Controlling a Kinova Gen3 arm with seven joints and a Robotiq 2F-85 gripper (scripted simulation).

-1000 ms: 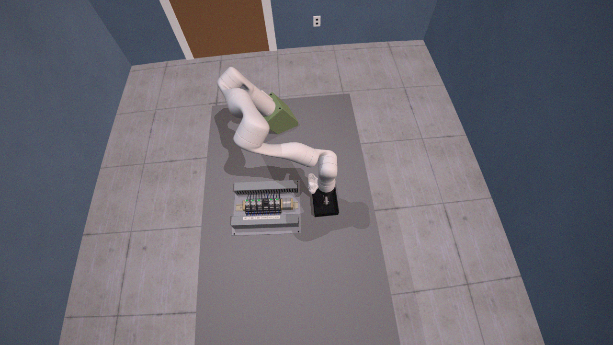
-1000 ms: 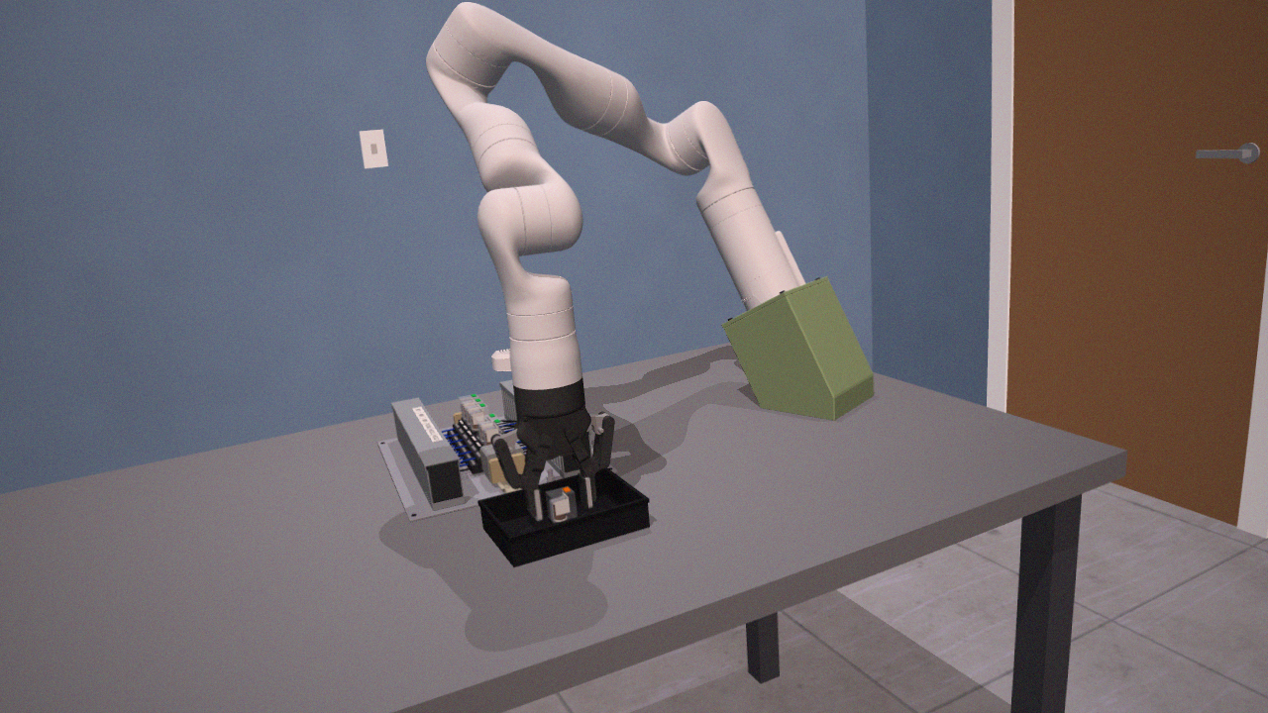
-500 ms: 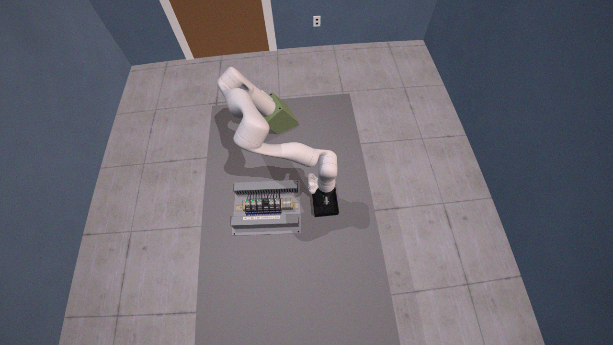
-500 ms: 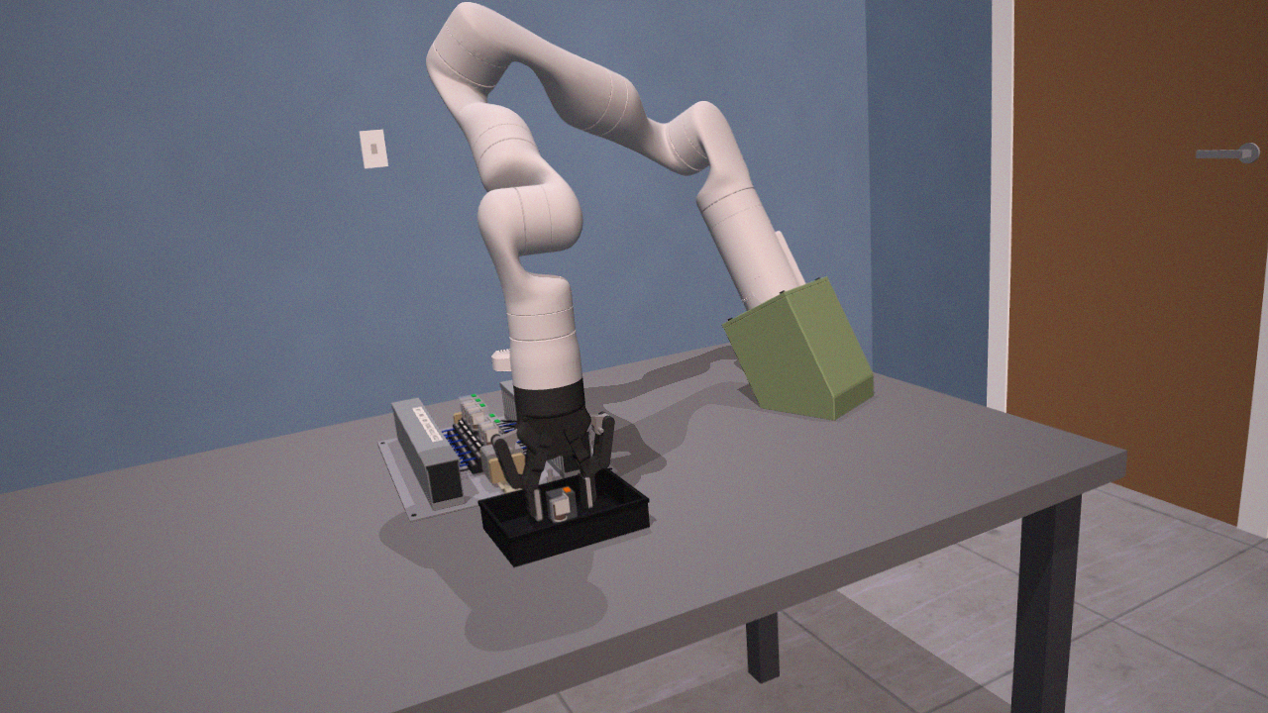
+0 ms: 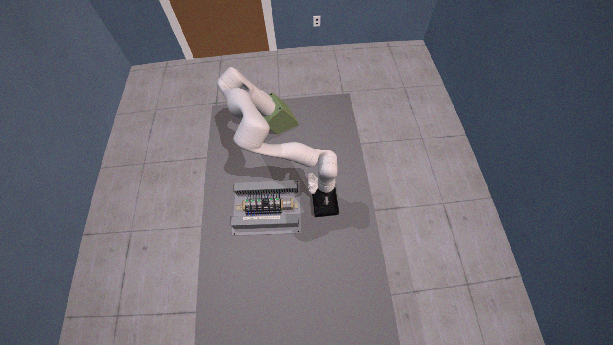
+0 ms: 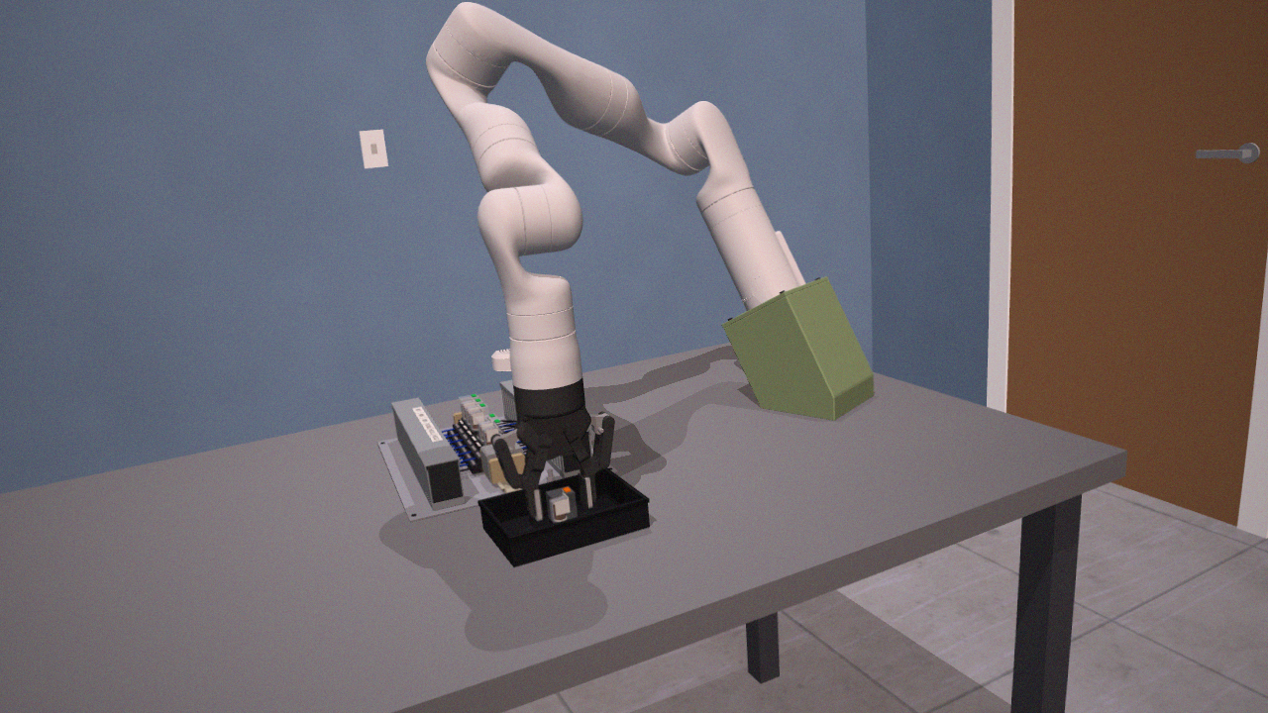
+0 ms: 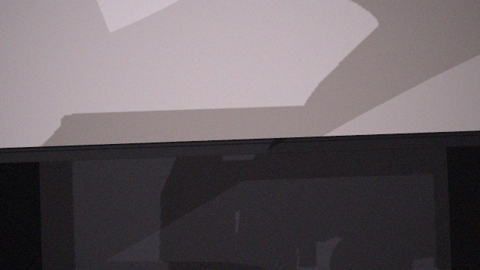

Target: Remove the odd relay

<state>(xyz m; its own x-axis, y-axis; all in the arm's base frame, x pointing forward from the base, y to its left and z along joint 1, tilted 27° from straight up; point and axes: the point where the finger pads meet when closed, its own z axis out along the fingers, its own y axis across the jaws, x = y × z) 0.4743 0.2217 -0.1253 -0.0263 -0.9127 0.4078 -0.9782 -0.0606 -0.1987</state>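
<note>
Right now the relay is 1 cm below my hand. The rest, counted from my hand: black parts tray (2 cm below); then relay panel (28 cm to the right, 1 cm ahead).
</note>
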